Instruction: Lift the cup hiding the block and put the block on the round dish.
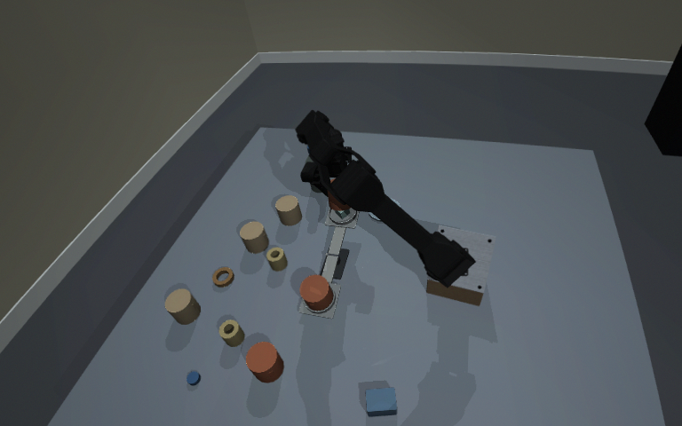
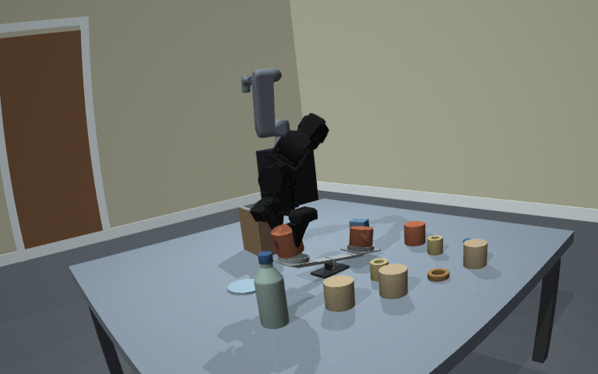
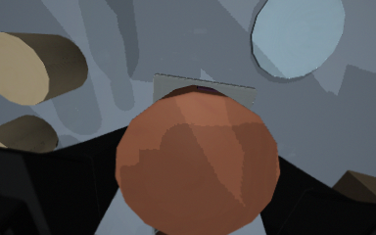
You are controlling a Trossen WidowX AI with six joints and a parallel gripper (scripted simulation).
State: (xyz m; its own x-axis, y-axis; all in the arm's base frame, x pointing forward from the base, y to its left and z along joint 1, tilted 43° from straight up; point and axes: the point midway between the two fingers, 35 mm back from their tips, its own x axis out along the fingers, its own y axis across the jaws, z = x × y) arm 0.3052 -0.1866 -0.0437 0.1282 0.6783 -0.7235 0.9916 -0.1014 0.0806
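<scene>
Right now the pale green block is 2 cm to the left of my gripper tip and 3 cm below it. Round my gripper tip: pale blue round dish 10 cm behind, 8 cm to the right, 12 cm below; blue box 19 cm behind, 49 cm to the left, 10 cm below; green bottle 13 cm ahead, 16 cm to the right, 1 cm below.
</scene>
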